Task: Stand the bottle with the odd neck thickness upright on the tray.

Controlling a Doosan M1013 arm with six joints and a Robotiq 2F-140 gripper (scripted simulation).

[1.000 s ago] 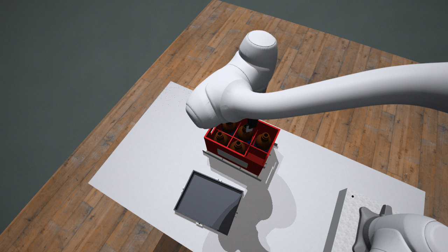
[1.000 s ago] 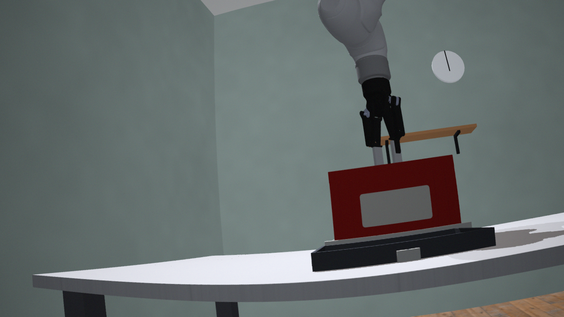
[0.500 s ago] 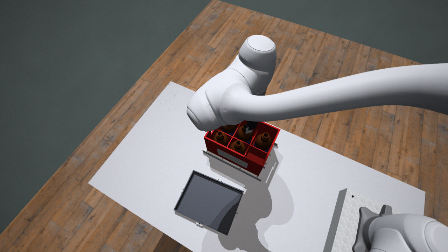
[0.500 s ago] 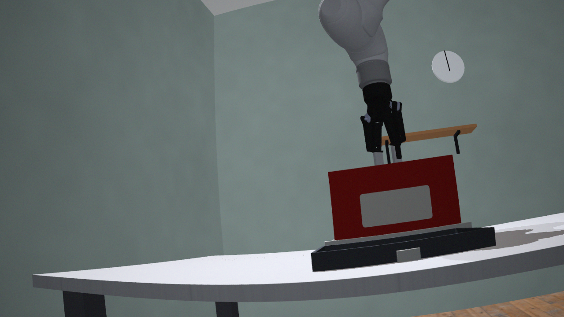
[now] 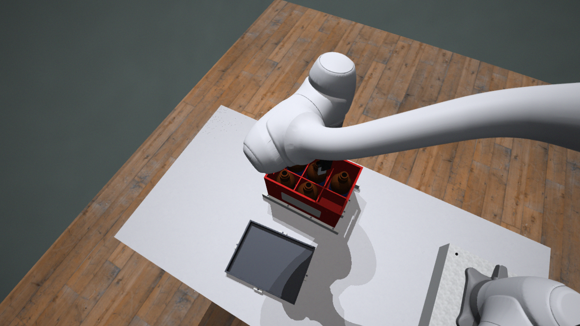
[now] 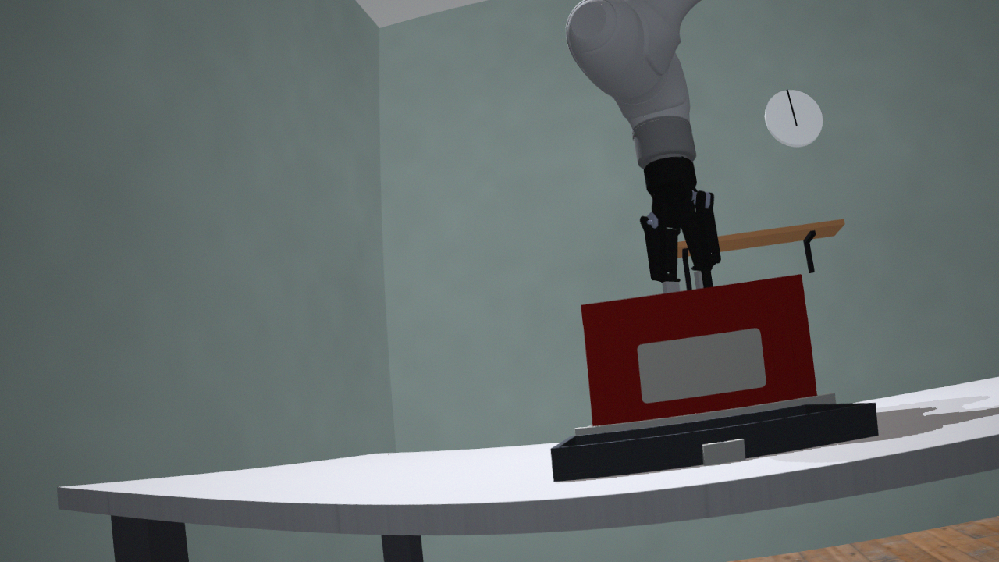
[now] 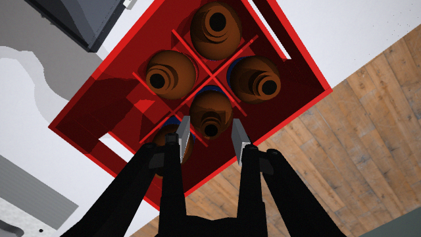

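My gripper is now 4 cm to the right of the crate and 10 cm above it. Round my hand: dark tray 2 cm ahead, 33 cm to the left, 17 cm below.
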